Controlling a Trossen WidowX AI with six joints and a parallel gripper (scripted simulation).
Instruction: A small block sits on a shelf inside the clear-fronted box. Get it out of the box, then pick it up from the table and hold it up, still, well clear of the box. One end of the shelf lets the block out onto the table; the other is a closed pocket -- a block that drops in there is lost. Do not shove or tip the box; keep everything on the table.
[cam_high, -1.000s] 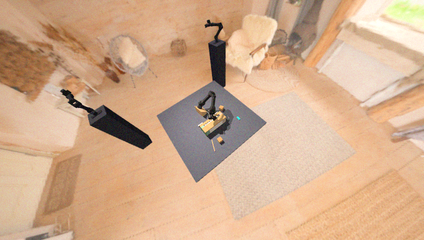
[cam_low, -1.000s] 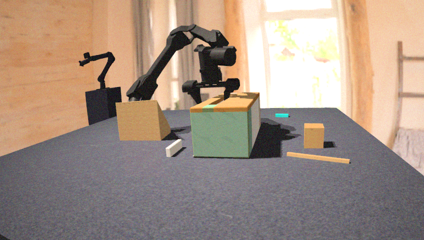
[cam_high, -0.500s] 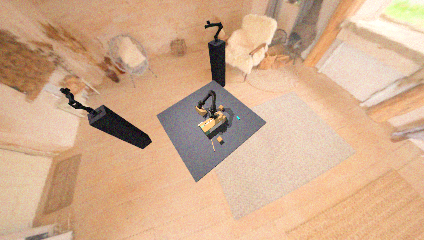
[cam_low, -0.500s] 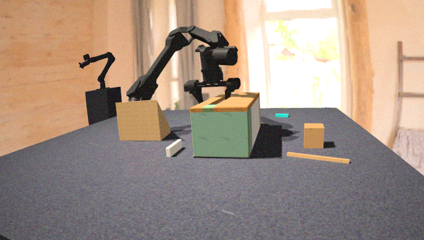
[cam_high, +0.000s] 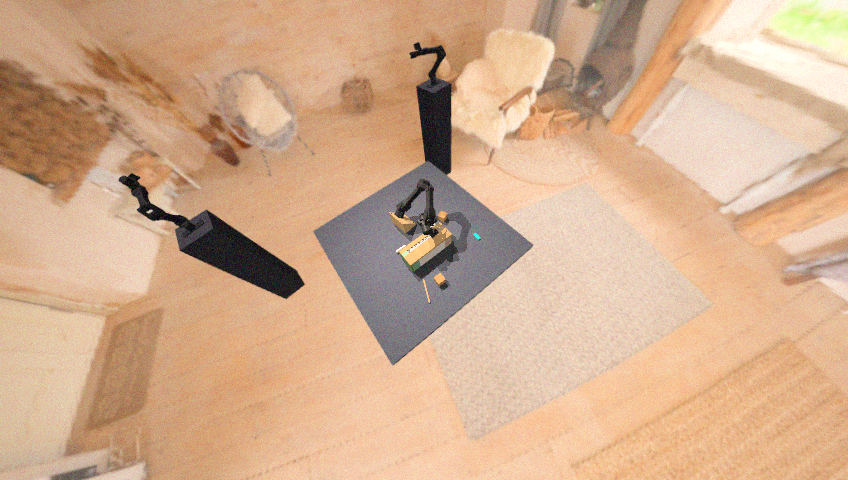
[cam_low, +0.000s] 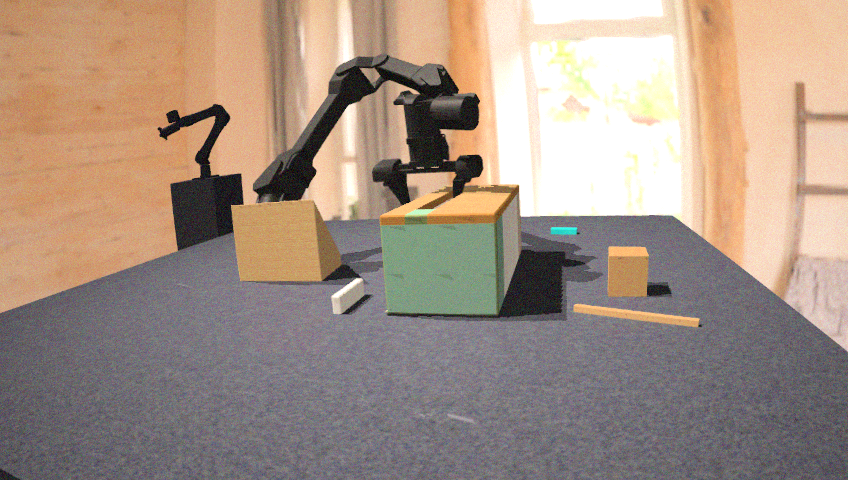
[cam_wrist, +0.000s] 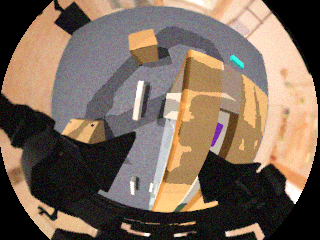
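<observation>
Now: gripper tip 6 cm short of the purple block and 2 cm to the right of it. Also, from my gripper tip: teal piece (26 cm to the left, 26 cm ahead, 8 cm below); thin wooden stick (32 cm to the right, 30 cm ahead, 8 cm below).
</observation>
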